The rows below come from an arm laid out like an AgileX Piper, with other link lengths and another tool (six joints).
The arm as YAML. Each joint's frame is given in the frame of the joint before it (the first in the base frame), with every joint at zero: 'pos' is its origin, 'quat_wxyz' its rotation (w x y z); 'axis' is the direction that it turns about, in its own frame. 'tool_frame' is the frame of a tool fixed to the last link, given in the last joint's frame.
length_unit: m
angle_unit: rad
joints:
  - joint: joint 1
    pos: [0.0, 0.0, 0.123]
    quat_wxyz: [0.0, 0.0, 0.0, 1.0]
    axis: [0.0, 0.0, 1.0]
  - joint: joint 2
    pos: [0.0, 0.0, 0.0]
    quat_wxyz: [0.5, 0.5, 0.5, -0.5]
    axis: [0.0, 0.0, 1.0]
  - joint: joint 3
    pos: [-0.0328, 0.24, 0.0]
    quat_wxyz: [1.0, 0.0, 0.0, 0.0]
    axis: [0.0, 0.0, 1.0]
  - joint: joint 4
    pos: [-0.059, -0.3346, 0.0]
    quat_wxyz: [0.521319, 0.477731, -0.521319, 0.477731]
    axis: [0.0, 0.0, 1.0]
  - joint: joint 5
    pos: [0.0, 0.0, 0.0]
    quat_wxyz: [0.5, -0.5, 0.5, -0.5]
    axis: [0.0, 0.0, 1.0]
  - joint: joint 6
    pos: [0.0, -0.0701, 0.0]
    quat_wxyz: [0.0, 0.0, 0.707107, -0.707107]
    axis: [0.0, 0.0, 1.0]
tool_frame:
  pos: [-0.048, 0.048, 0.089]
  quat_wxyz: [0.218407, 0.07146, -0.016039, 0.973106]
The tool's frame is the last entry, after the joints.
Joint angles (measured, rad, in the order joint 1, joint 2, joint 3, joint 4, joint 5, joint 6), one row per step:
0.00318 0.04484 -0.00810 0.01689 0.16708 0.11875
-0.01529 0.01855 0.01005 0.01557 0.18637 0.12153
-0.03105 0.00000 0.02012 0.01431 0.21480 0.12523
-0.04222 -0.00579 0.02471 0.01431 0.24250 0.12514
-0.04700 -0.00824 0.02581 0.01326 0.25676 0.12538
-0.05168 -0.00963 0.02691 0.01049 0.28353 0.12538
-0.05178 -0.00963 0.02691 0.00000 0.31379 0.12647
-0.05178 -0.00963 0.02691 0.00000 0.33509 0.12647
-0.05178 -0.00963 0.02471 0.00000 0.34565 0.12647
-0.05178 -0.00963 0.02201 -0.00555 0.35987 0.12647
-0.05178 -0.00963 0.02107 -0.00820 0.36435 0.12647
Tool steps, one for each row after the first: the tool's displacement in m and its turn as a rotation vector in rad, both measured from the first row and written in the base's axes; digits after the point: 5 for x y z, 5 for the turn. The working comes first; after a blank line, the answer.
Tool pose at each row, in the base's axes (x y z in m, rotation vector in rad; the steps are taken from these numbers as rounded here):
0.25023 -0.03984 0.14100 -0.27293 1.52675 -0.20088
0.24718 -0.04433 0.13571 -0.25915 1.54087 -0.21321
0.24386 -0.04798 0.13102 -0.24748 1.56327 -0.22155
0.24099 -0.05055 0.12610 -0.24224 1.59121 -0.22681
0.23954 -0.05171 0.12410 -0.24061 1.60472 -0.22949
0.23699 -0.05292 0.12013 -0.24205 1.63162 -0.23184
0.23423 -0.05376 0.11620 -0.25192 1.66152 -0.23627
0.23227 -0.05366 0.11321 -0.25438 1.68266 -0.23339
0.23137 -0.05361 0.11278 -0.25534 1.69096 -0.23224
0.23008 -0.05413 0.11233 -0.26046 1.70231 -0.23567
0.22966 -0.05440 0.11227 -0.26266 1.70578 -0.23759

-0.00305 -0.00449 -0.00529 0.00149 0.01115 -0.01857
-0.00637 -0.00814 -0.00998 0.00423 0.03106 -0.03449
-0.00924 -0.01071 -0.01490 0.00480 0.05753 -0.04529
-0.01069 -0.01187 -0.01690 0.00440 0.07045 -0.05003
-0.01324 -0.01308 -0.02087 0.00242 0.09698 -0.05470
-0.01600 -0.01392 -0.02480 -0.00620 0.12746 -0.05604
-0.01796 -0.01382 -0.02779 -0.00570 0.14876 -0.05592
-0.01886 -0.01377 -0.02822 -0.00550 0.15712 -0.05587
-0.02015 -0.01429 -0.02867 -0.01072 0.16877 -0.05668
-0.02057 -0.01456 -0.02873 -0.01325 0.17237 -0.05709

